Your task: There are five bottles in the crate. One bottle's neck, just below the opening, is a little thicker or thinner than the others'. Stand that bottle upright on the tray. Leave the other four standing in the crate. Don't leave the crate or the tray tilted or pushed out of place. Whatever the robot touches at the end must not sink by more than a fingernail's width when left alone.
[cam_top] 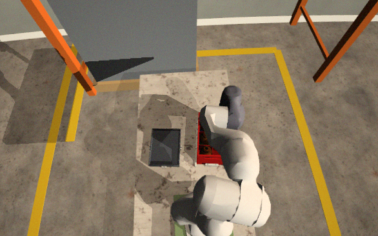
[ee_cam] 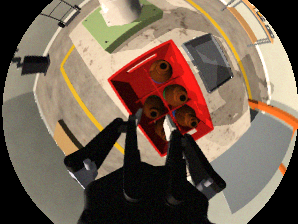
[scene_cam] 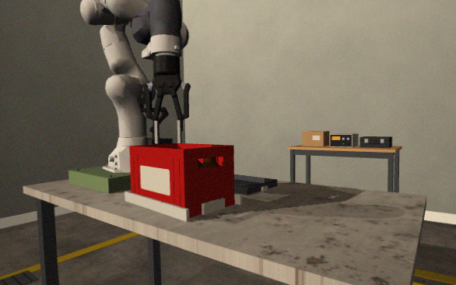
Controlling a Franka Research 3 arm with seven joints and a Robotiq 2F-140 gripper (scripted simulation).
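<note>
Right now my hand is 13 cm above the brown bottle. From my hand the other things lie so: dark tray: 34 cm to the left, 20 cm below, 1 cm behind; red crate: 13 cm below, 4 cm to the left.
</note>
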